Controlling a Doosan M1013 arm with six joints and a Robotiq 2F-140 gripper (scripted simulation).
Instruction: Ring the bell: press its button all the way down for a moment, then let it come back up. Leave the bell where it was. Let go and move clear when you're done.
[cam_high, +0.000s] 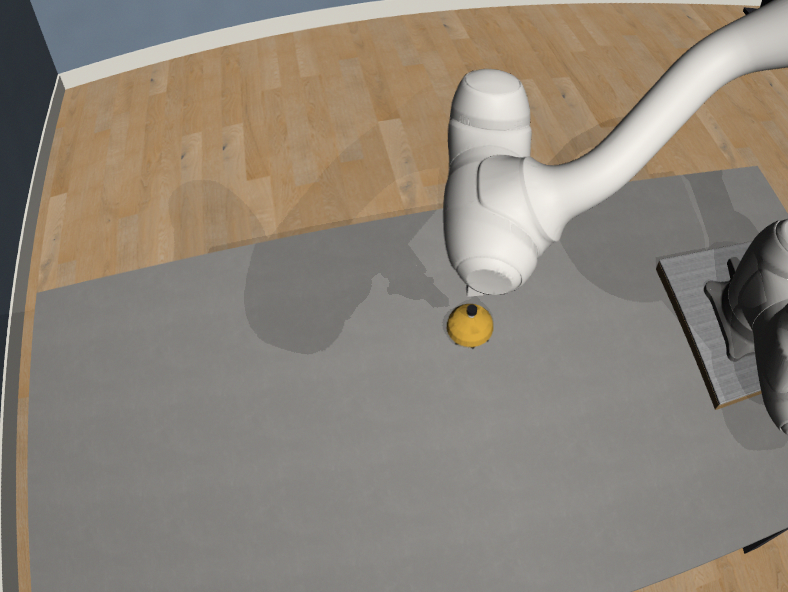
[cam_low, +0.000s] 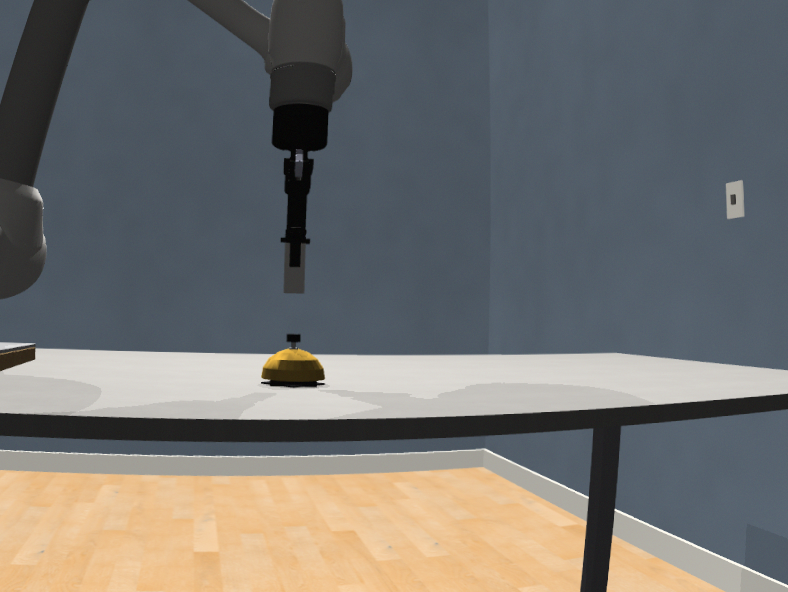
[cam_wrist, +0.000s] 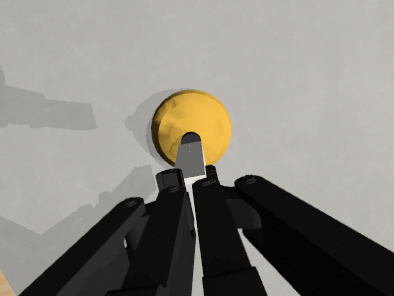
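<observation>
Right now my hand is 10 cm above the bell button. Also, from my hand: yellow dome bell (11 cm below).
</observation>
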